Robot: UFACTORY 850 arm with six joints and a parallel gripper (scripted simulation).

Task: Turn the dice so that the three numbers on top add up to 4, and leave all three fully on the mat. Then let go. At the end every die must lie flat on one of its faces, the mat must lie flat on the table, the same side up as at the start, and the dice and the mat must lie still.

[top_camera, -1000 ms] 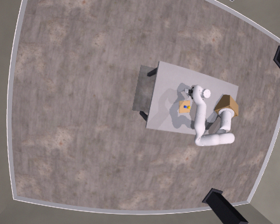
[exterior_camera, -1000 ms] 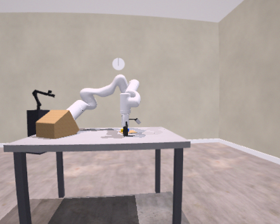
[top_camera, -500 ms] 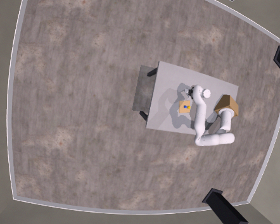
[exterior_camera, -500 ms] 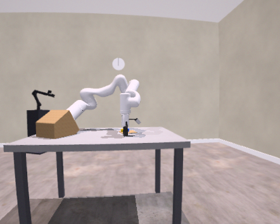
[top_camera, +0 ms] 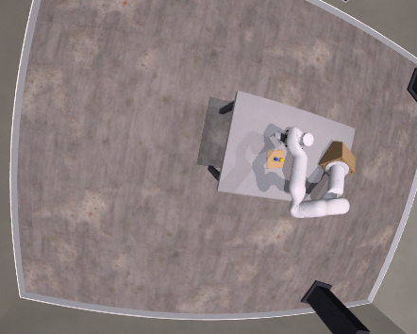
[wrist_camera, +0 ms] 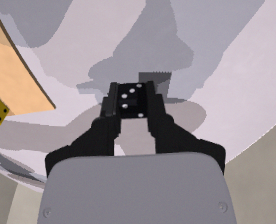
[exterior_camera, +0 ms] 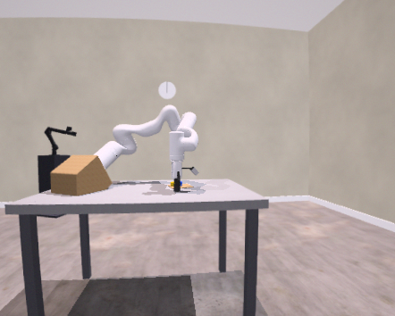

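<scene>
Right now my hand is 10 mm above the black die. Round my hand: yellow die: 70 mm behind, 150 mm to the left, 10 mm below; tan mat: 30 mm behind, 170 mm to the left, 20 mm below; blue die: 30 mm behind, 170 mm to the left, 10 mm below.
</scene>
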